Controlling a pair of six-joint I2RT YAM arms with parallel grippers.
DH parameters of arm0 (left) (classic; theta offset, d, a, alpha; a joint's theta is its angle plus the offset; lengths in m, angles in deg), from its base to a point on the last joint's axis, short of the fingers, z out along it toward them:
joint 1: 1.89 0.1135 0.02 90
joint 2: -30.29 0 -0.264 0
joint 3: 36.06 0 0.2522 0
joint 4: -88.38 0 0.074 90
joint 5: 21.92 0 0 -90
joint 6: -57.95 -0.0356 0 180
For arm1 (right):
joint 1: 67.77 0.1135 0.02 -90
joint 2: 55.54 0 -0.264 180
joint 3: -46.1 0 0.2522 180
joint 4: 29.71 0 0.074 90
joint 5: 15.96 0 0 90
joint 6: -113.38 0.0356 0 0
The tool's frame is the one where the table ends.
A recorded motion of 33 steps. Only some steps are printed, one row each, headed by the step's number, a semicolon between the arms.
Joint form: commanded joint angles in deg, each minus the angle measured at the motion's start. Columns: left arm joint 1, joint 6, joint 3, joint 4, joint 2, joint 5; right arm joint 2, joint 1, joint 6, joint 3, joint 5, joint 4.
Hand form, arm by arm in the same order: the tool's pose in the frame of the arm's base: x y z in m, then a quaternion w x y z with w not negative. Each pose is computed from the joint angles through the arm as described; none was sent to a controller.
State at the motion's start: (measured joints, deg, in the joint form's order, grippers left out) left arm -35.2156 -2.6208 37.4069 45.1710 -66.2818 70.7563; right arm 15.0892 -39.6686 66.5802 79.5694 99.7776 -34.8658
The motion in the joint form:
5: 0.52 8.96 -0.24 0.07 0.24 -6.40; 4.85 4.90 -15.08 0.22 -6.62 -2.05
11: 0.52 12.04 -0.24 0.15 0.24 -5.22; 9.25 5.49 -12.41 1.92 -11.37 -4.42
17: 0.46 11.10 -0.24 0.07 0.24 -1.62; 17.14 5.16 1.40 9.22 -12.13 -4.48
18: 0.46 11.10 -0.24 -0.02 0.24 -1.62; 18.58 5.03 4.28 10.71 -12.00 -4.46
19: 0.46 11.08 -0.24 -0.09 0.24 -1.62; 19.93 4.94 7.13 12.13 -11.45 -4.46
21: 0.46 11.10 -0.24 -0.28 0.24 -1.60; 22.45 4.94 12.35 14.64 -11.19 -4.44
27: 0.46 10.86 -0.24 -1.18 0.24 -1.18; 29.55 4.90 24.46 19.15 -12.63 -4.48
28: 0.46 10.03 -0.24 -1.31 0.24 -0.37; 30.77 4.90 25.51 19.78 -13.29 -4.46
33: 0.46 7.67 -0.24 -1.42 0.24 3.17; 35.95 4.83 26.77 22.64 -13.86 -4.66
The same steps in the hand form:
5: 0.2746 -0.1743 0.1767 0.18578 -0.05432 0.97658 -0.09389; 0.1869 0.1353 0.1399 0.32007 -0.11432 0.86896 0.35973
11: 0.2743 -0.1750 0.1767 0.17770 -0.07846 0.97506 -0.10733; 0.1971 0.1415 0.1346 0.32919 -0.07931 0.87803 0.33825
17: 0.2728 -0.1770 0.1766 0.15964 -0.06350 0.97649 -0.13023; 0.2264 0.1585 0.1357 0.28784 0.03315 0.88358 0.36787
18: 0.2727 -0.1770 0.1765 0.15902 -0.06352 0.97665 -0.12977; 0.2324 0.1618 0.1361 0.27842 0.05578 0.88224 0.37554
19: 0.2726 -0.1769 0.1765 0.15856 -0.06336 0.97678 -0.12939; 0.2379 0.1652 0.1365 0.26671 0.07605 0.88006 0.38545
21: 0.2723 -0.1767 0.1763 0.15713 -0.06353 0.97711 -0.12858; 0.2475 0.1716 0.1361 0.24721 0.11503 0.87575 0.39838
27: 0.2708 -0.1761 0.1757 0.14906 -0.06095 0.97880 -0.12656; 0.2661 0.1825 0.1204 0.19945 0.21806 0.86704 0.40115
28: 0.2704 -0.1764 0.1756 0.14497 -0.05251 0.97940 -0.13041; 0.2688 0.1837 0.1167 0.19673 0.22976 0.86682 0.39640
33: 0.2690 -0.1781 0.1757 0.12931 -0.02635 0.97960 -0.15155; 0.2801 0.1901 0.1011 0.18522 0.24612 0.87074 0.38331

